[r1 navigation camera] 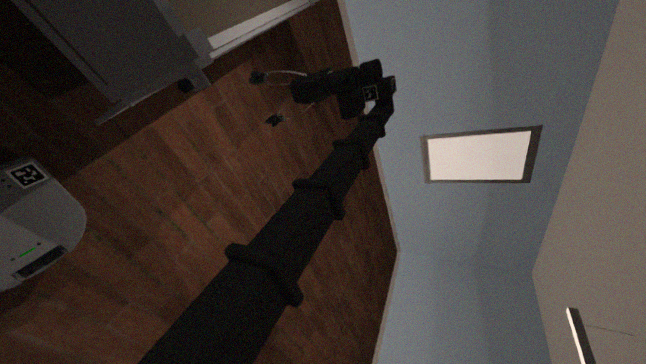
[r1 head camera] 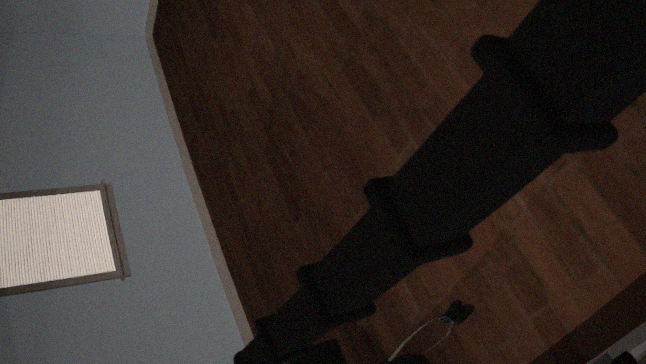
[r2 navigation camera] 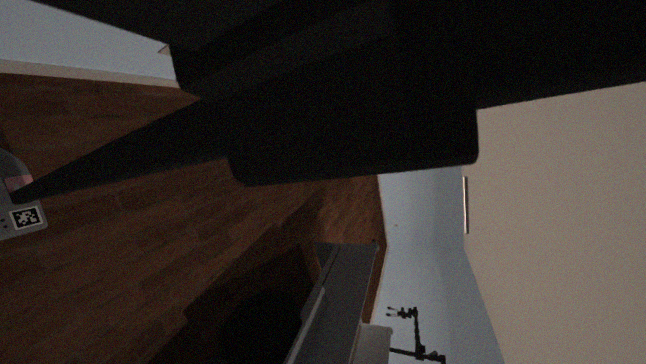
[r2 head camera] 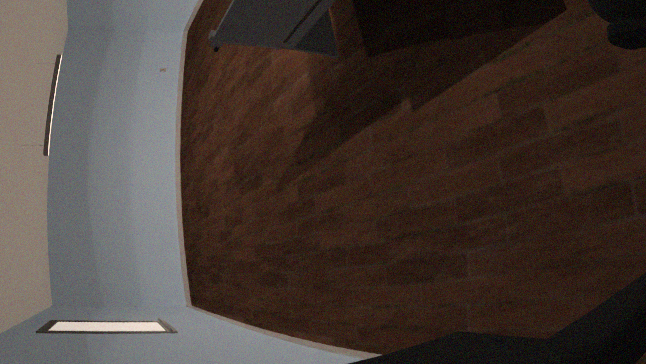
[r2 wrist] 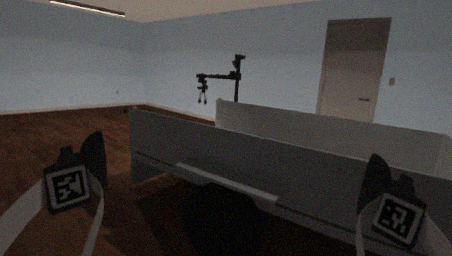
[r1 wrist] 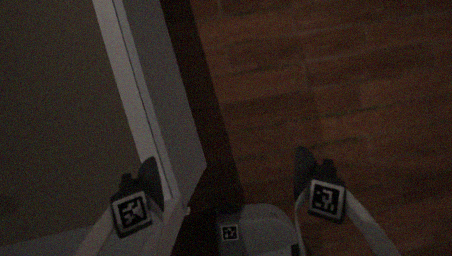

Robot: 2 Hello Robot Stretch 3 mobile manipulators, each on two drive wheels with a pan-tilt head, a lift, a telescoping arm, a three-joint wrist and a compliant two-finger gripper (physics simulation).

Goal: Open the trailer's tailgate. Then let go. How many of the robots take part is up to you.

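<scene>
The trailer [r1 navigation camera: 130, 45] [r2 wrist: 240, 145] [r2 navigation camera: 345, 280] is grey, with upright sides. No panel stands up between the sides at its near end in the r1 wrist view; the tailgate [r1 wrist: 162, 85] [r2 wrist: 142, 170] appears to hang down below the bed's pale edge. The r1 gripper [r1 wrist: 227, 180] [r1 navigation camera: 265, 98] [r2 wrist: 202, 101] is open and empty, its left finger overlapping the trailer's corner and its right finger over floor in that view. Its height above the corner is hard to tell. The r2 gripper [r2 wrist: 235, 170] is open and empty, facing the trailer's long side from a distance.
A robot base [r1 navigation camera: 40, 215] [r1 wrist: 265, 230] with a marker stands near the trailer's corner. A dark wheel [r2 wrist: 225, 215] shows under the trailer's side. Blue walls surround the wooden floor [r1 navigation camera: 200, 190], and a door [r2 wrist: 352, 65] is in the far wall.
</scene>
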